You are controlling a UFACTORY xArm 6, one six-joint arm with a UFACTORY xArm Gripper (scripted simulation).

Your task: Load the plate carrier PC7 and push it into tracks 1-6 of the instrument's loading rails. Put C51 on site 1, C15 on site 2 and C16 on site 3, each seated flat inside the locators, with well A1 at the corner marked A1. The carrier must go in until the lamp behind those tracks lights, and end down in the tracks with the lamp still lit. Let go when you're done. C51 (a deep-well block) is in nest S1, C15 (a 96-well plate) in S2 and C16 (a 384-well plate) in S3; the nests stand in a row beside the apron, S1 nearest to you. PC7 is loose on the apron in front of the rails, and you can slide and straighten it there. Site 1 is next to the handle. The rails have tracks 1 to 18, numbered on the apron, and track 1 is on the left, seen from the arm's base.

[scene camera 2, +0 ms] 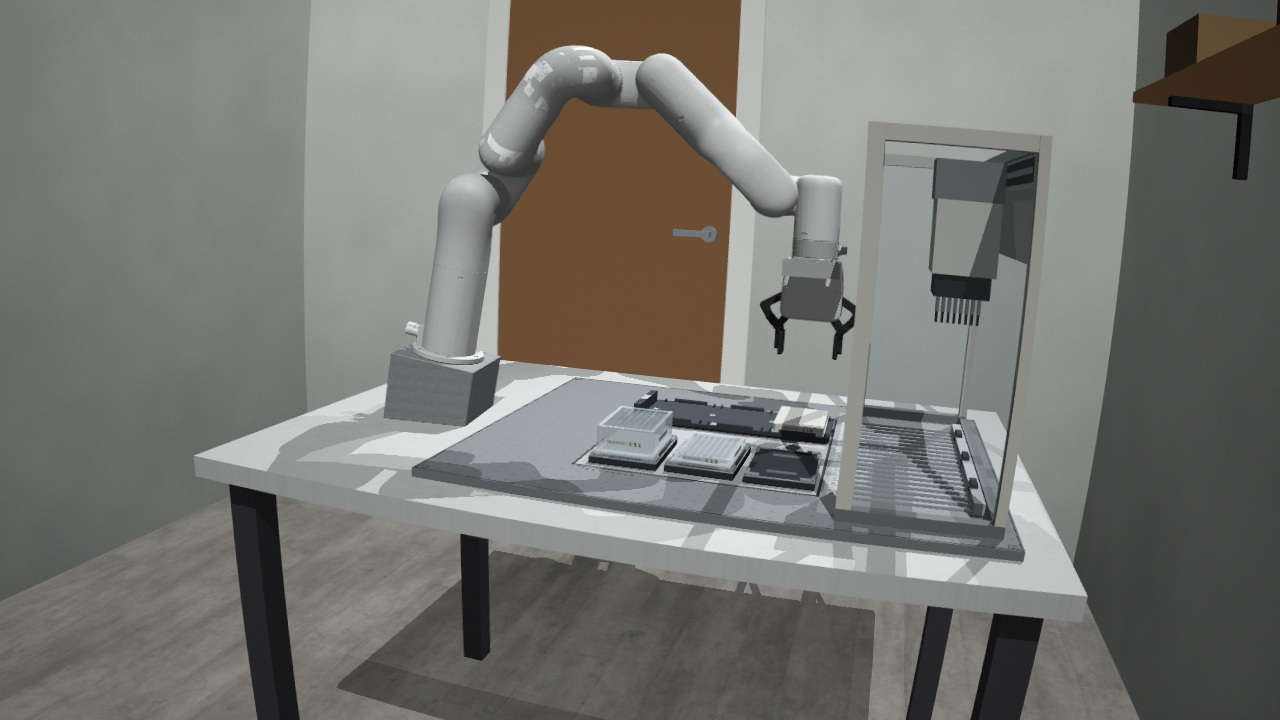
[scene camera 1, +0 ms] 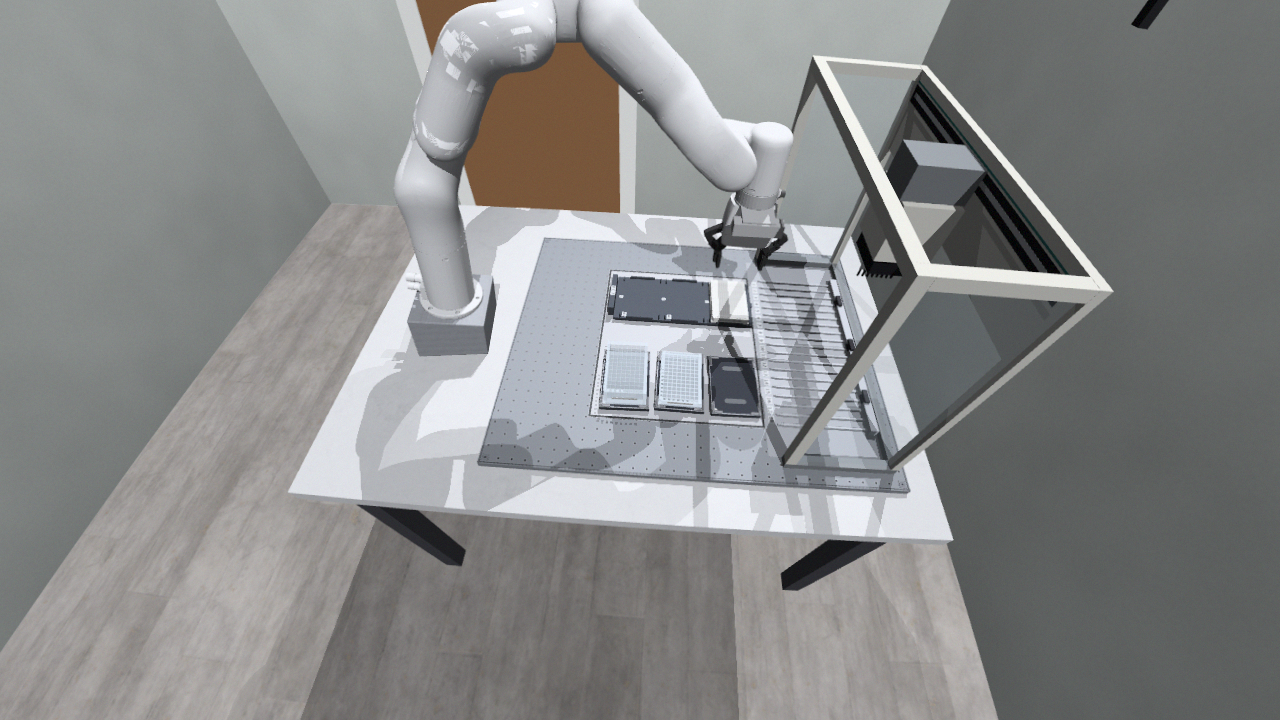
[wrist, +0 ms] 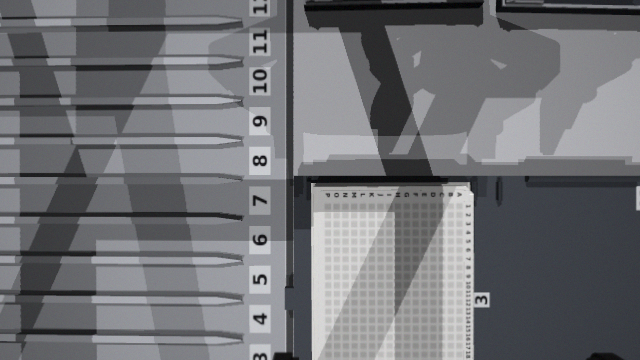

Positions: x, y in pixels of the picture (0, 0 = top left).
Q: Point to a nest S3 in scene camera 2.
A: At 805, 467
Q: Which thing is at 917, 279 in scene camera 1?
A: A front post.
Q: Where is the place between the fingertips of my gripper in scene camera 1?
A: At 738, 265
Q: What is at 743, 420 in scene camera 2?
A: A dark carrier PC7.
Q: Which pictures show the dark carrier PC7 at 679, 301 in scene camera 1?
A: Scene camera 2, scene camera 1 and the wrist view: all of them.
